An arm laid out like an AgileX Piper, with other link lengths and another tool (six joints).
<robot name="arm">
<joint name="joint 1" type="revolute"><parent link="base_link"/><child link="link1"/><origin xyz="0 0 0.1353" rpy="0 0 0"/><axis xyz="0 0 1"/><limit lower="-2.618" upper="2.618"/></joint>
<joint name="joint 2" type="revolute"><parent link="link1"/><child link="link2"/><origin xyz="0 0 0" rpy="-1.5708 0 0"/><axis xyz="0 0 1"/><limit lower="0" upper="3.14"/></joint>
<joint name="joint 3" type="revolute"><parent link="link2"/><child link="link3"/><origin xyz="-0.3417 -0.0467 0" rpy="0 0 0"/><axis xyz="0 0 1"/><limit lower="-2.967" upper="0"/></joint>
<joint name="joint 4" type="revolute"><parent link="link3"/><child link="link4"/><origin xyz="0.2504 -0.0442 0" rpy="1.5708 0 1.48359"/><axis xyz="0 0 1"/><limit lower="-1.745" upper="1.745"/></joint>
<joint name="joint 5" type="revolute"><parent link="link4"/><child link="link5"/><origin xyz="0 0 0" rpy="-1.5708 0 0"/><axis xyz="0 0 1"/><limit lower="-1.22" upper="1.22"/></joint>
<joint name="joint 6" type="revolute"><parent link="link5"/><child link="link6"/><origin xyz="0 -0.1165 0" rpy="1.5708 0 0"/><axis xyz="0 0 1"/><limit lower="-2.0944" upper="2.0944"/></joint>
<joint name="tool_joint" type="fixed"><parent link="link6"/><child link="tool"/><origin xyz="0.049 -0.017 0.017" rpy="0 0.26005 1.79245"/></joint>
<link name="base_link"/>
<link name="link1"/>
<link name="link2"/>
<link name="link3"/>
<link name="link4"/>
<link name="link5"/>
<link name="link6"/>
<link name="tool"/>
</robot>
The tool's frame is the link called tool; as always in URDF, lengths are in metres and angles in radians.
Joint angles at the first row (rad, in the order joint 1, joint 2, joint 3, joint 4, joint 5, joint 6):
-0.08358 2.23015 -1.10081 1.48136 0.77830 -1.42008
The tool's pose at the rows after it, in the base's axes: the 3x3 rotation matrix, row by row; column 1 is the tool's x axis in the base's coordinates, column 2 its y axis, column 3 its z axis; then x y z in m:
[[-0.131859 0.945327 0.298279], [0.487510 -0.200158 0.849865], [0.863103 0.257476 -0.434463]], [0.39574 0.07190 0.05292]
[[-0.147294 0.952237 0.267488], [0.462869 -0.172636 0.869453], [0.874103 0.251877 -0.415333]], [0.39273 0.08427 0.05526]
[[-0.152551 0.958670 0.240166], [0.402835 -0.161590 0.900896], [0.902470 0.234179 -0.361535]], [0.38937 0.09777 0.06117]
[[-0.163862 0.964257 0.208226], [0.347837 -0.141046 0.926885], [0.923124 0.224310 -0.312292]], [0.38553 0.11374 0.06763]
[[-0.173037 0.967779 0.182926], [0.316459 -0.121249 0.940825], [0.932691 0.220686 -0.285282]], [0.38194 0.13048 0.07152]
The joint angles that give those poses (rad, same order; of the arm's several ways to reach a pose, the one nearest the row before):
-0.02788 2.22902 -1.10083 1.48135 0.78593 -1.41886
-0.00322 2.22793 -1.10083 1.48317 0.81095 -1.41793
0.01333 2.22718 -1.10081 1.50267 0.87123 -1.41358
0.03971 2.22395 -1.10083 1.52299 0.92214 -1.41283
0.07543 2.22135 -1.10082 1.54509 0.94256 -1.41284

